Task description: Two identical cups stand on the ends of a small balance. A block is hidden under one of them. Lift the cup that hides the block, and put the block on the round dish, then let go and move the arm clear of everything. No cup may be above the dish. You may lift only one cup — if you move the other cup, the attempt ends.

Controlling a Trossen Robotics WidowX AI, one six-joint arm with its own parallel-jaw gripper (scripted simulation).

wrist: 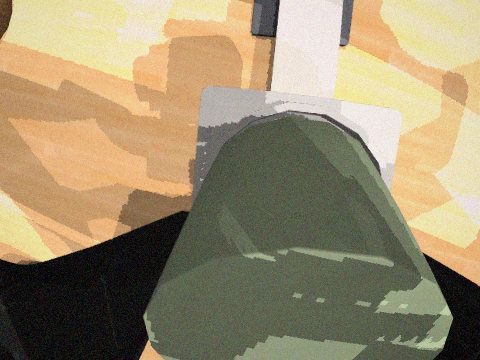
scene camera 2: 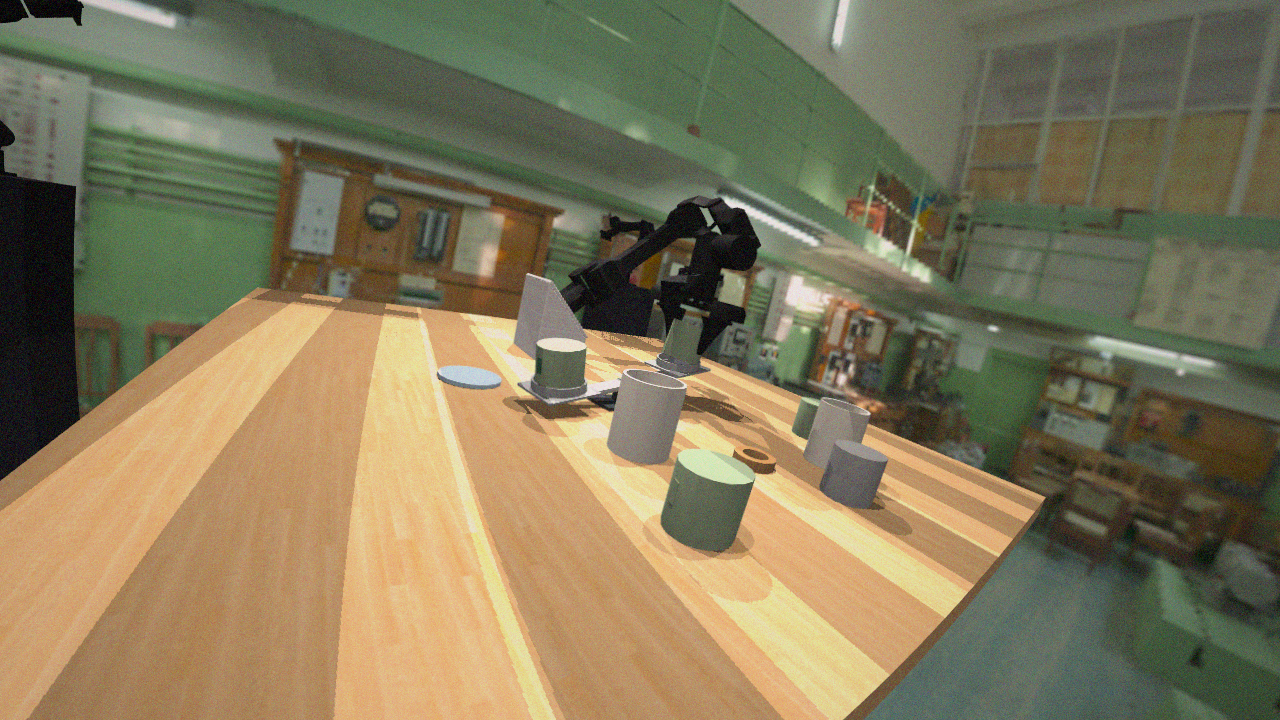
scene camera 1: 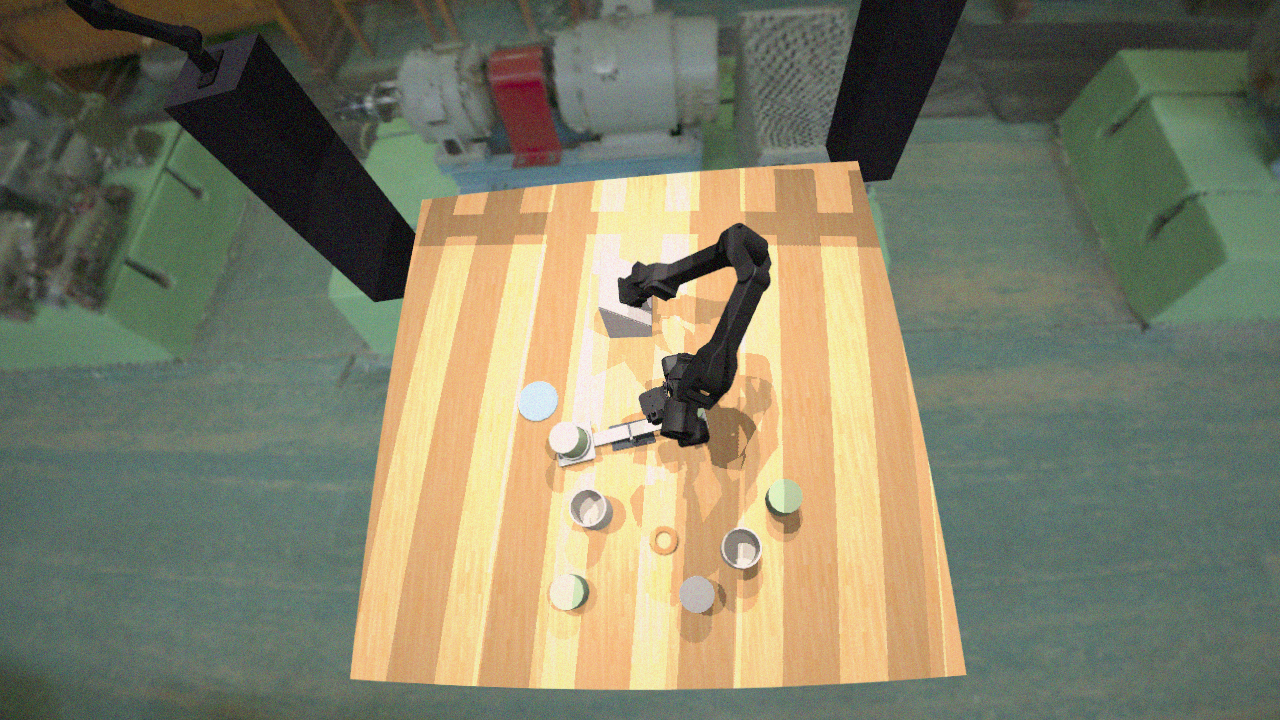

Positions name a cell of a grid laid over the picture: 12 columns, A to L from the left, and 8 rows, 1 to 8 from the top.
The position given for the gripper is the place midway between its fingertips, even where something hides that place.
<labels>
gripper: wrist H6; scene camera 2 G4; scene camera 1 G5
grey cylinder: scene camera 2 I6; scene camera 1 G7; not seen in the wrist view (out of frame)
</labels>
